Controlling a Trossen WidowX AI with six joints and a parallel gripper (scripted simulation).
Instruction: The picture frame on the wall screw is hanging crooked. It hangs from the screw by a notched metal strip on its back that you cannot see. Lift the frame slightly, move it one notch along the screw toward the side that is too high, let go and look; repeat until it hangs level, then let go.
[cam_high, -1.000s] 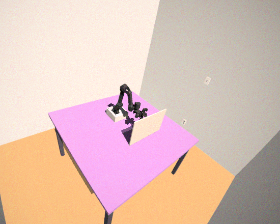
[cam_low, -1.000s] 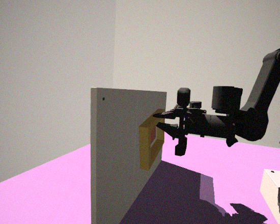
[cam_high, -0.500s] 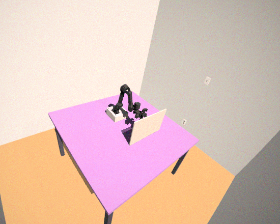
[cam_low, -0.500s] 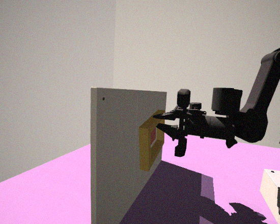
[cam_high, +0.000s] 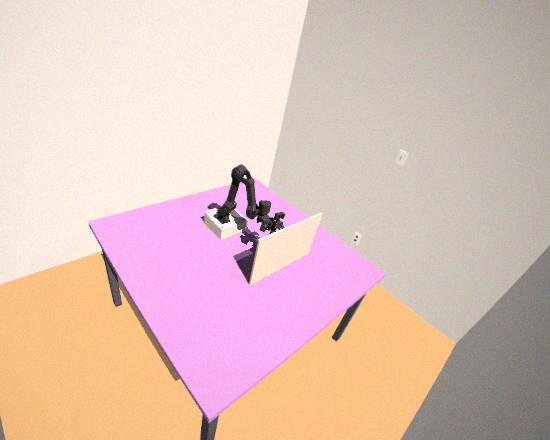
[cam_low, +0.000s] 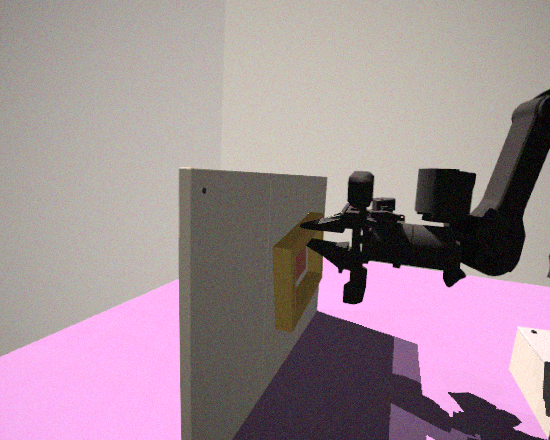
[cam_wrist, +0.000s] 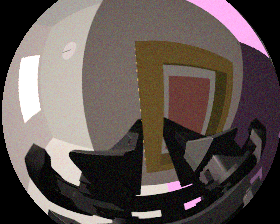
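My gripper tip is 5 cm above the yellow picture frame. From my gripper tip the other things lie so: upright wall panel (7 cm below, 2 cm ahead, 1 cm to the left).
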